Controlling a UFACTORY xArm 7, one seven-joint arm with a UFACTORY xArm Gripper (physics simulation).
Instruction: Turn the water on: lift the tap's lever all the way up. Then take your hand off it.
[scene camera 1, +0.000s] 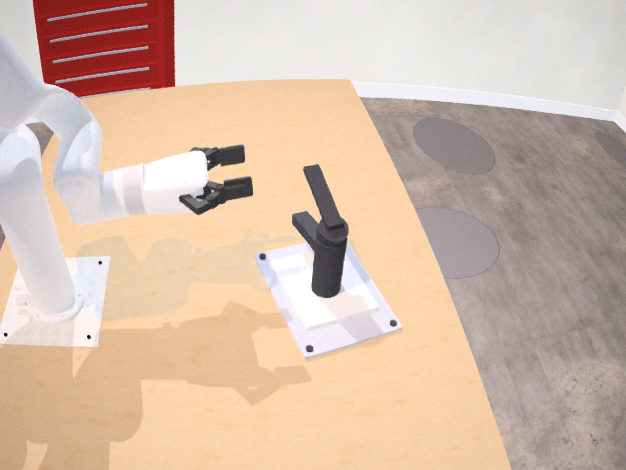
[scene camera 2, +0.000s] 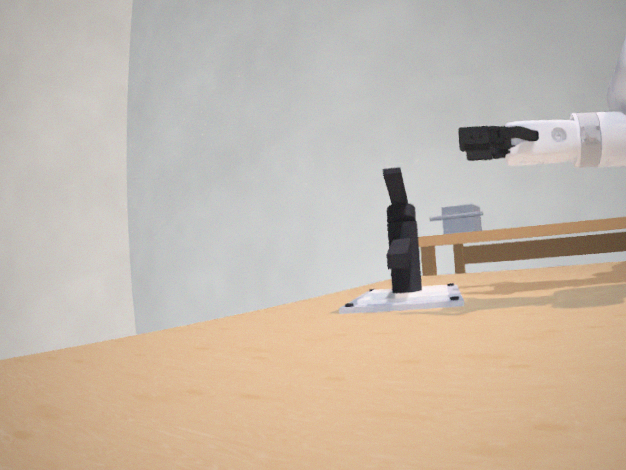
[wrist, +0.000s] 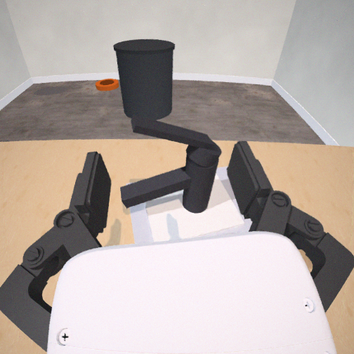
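Pixels of known places: gripper, fingertip midpoint: (scene camera 1: 248, 168) (scene camera 2: 462, 145); arm's base, origin of the base link: (scene camera 1: 55, 299).
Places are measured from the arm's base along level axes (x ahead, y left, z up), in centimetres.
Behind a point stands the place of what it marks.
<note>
A black tap (scene camera 1: 327, 268) {x 49.2, y -2.8, z 7.9 cm} (scene camera 2: 406, 275) {x 49.1, y 1.7, z 3.8 cm} (wrist: 199, 190) stands upright on a pale base plate (scene camera 1: 323, 339) {x 47.8, y -11.0, z 0.5 cm} (scene camera 2: 404, 306) {x 46.6, y 11.1, z 0.2 cm}. Its thick spout (scene camera 1: 305, 225) {x 47.2, y 7.0, z 8.3 cm} (scene camera 2: 399, 252) {x 46.8, y 11.0, z 7.5 cm} (wrist: 155, 189) sticks out low on one side. Its lever (scene camera 1: 322, 194) {x 48.8, y 3.5, z 17.2 cm} (scene camera 2: 395, 186) {x 48.4, y 5.5, z 17.1 cm} (wrist: 172, 131) slopes upward from the top of the body, on the same side as the spout. My gripper (scene camera 1: 247, 171) {x 37.7, y 4.5, z 21.9 cm} (scene camera 2: 462, 142) {x 37.7, y 4.5, z 21.9 cm} (wrist: 168, 160) is open and empty, pointing roughly level towards the tap. It hangs above the table, on the arm's side of the tap, apart from the lever and higher than its tip in scene camera 2.
The wooden table (scene camera 1: 404, 394) {x 58.3, y -23.1, z -0.3 cm} (scene camera 2: 303, 394) {x 41.4, y 45.7, z -0.3 cm} (wrist: 30, 200) carries the arm's base and the tap. A red drawer cabinet (scene camera 1: 166, 45) stands beyond the table. A dark bin (wrist: 146, 80) and an orange ring (wrist: 107, 88) show beyond the table's edge in the wrist view.
</note>
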